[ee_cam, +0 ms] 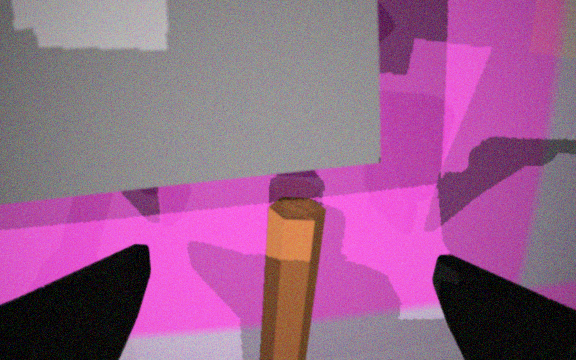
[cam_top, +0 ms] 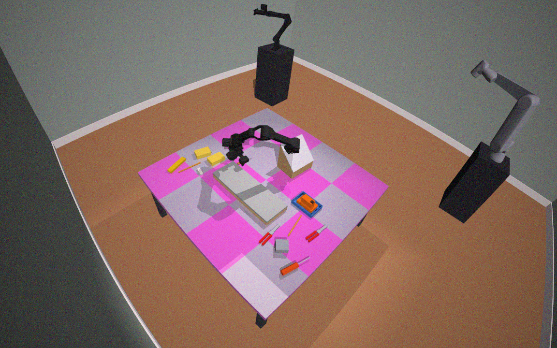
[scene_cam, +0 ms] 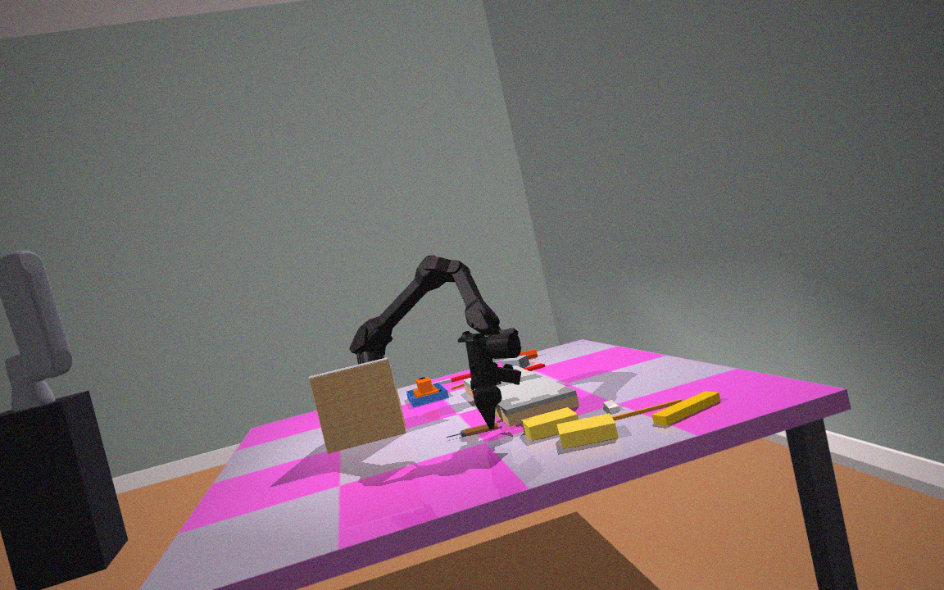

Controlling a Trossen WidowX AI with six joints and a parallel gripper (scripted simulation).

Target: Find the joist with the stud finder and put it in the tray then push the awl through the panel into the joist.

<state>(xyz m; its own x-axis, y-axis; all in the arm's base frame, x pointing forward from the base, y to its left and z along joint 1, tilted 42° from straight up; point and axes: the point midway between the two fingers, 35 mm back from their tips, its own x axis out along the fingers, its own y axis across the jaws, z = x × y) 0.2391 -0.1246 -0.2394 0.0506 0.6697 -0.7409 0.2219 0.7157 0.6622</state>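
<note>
My gripper tip is 60 mm past the brown-handled awl, 10 mm to the right of it and 10 mm above it. Round my gripper tip: blue tray (570 mm to the left, 40 mm behind); small white block (250 mm ahead, 130 mm to the right, 10 mm below); yellow bar (340 mm ahead, 300 mm to the right).
</note>
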